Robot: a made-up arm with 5 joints.
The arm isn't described. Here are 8 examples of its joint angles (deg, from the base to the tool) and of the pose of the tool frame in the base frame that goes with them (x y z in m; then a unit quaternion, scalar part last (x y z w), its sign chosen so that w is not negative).
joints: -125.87 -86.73 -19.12 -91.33 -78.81
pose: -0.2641 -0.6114 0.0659 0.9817 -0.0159 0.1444 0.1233
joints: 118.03 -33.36 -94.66 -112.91 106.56
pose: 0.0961 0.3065 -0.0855 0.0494 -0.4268 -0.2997 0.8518
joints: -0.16 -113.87 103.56 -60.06 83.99
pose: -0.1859 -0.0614 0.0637 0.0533 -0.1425 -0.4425 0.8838
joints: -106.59 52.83 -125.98 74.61 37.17
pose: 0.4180 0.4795 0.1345 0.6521 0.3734 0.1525 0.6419
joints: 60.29 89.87 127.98 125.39 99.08
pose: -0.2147 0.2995 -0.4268 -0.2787 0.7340 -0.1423 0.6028
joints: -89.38 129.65 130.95 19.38 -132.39
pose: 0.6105 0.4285 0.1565 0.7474 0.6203 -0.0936 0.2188
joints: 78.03 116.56 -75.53 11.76 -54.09
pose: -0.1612 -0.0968 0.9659 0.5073 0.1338 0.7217 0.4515
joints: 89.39 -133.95 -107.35 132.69 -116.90
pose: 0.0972 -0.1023 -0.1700 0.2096 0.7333 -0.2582 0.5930
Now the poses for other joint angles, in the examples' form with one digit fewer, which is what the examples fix.
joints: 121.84 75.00 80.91 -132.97 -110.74
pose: -0.058 0.375 0.089 0.294 -0.557 -0.093 0.771
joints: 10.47 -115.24 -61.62 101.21 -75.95
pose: 0.461 -0.057 0.168 -0.206 -0.129 -0.128 0.961
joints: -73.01 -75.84 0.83 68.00 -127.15
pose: -0.731 -0.004 0.053 0.246 -0.881 0.394 0.086
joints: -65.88 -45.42 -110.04 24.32 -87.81
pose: 0.495 0.387 0.535 -0.038 -0.438 -0.237 0.866
